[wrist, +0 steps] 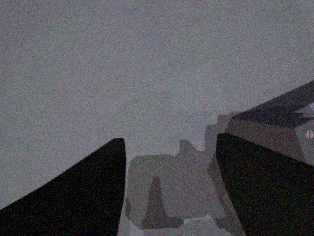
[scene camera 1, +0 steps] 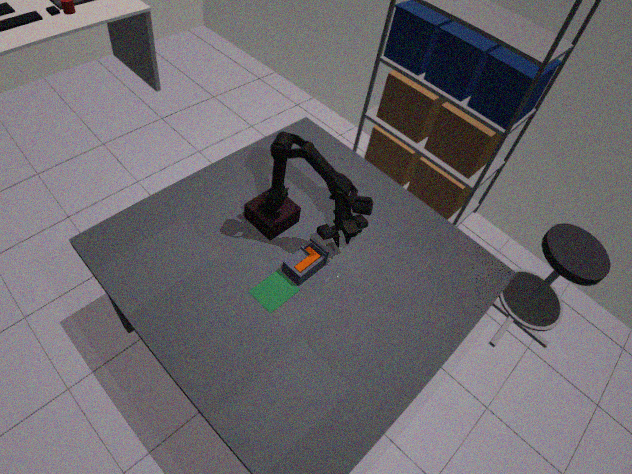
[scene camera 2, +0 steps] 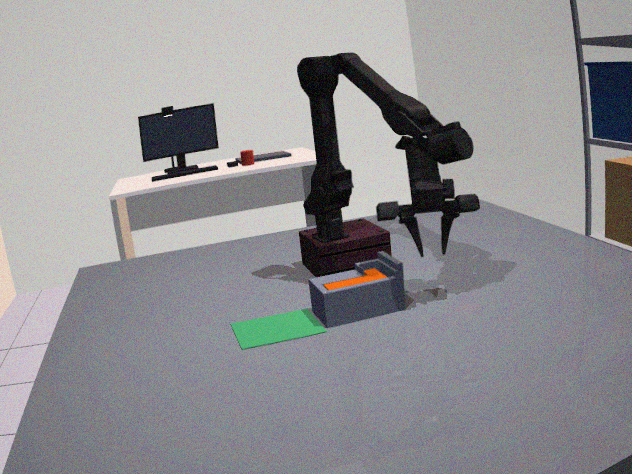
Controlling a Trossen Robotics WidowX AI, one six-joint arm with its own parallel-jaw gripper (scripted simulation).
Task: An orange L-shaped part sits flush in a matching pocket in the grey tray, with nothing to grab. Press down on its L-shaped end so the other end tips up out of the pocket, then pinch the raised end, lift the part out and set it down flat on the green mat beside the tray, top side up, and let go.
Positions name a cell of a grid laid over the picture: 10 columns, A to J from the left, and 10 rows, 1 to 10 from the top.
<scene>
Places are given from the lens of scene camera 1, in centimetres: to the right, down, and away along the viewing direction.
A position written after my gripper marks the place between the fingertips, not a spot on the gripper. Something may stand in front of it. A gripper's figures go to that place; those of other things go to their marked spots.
my gripper (scene camera 1: F6): 10, 3, 161
green mat (scene camera 1: E7): -15, 20, 156
</scene>
